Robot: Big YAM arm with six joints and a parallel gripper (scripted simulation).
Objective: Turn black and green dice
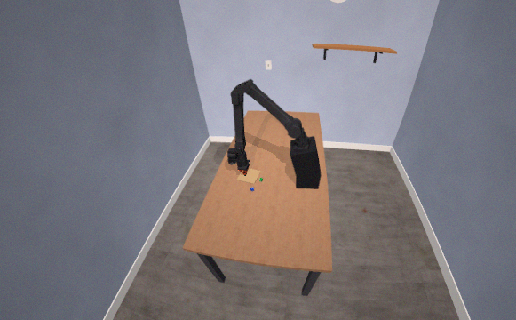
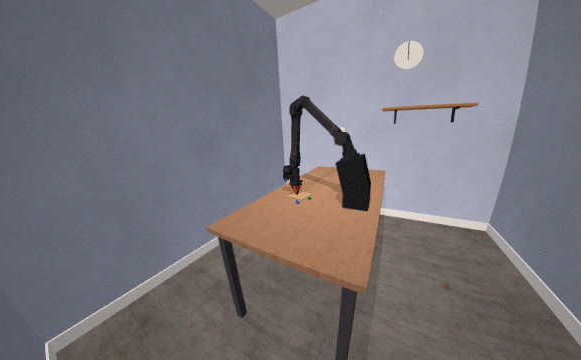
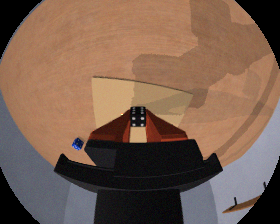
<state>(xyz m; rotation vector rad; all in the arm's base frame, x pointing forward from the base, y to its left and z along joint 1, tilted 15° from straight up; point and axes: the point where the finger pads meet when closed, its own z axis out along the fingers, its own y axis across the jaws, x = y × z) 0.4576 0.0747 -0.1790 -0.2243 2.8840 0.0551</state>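
My hand is right at the black die. The rest, counted from my hand: green die 13 cm behind, 2 cm to the left, 1 cm below; blue die 11 cm behind, 12 cm to the left, 1 cm below; tan mat 3 cm behind, 2 cm below.
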